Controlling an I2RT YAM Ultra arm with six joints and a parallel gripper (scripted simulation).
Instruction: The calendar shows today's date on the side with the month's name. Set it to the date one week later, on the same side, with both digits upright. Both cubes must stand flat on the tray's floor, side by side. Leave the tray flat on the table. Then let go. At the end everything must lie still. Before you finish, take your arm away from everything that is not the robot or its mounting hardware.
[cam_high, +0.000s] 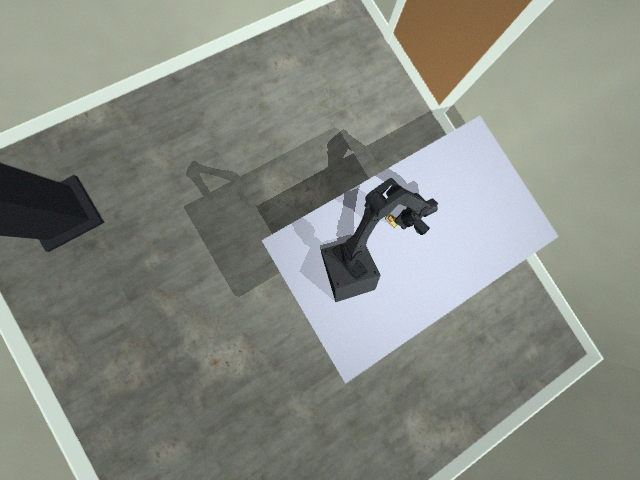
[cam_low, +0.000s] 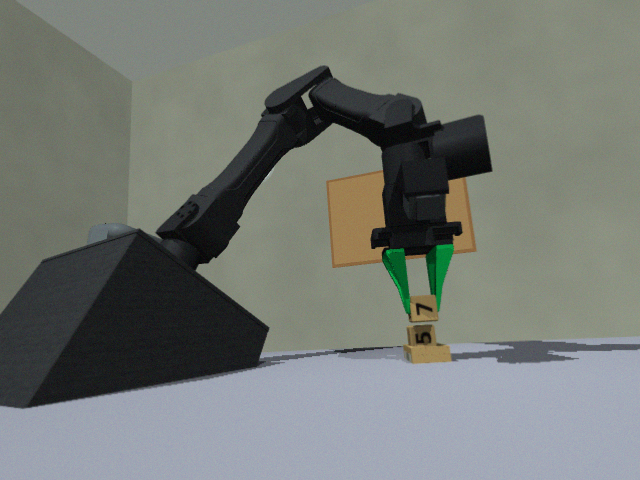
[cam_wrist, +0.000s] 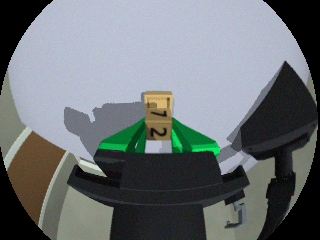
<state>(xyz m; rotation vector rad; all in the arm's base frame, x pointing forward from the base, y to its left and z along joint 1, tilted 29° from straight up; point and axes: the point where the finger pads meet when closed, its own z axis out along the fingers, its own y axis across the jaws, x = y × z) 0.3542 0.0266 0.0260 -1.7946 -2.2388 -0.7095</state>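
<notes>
My hand is right at the wooden cube. Also, from my hand: wooden tray (2 cm to the left, 5 cm below).
</notes>
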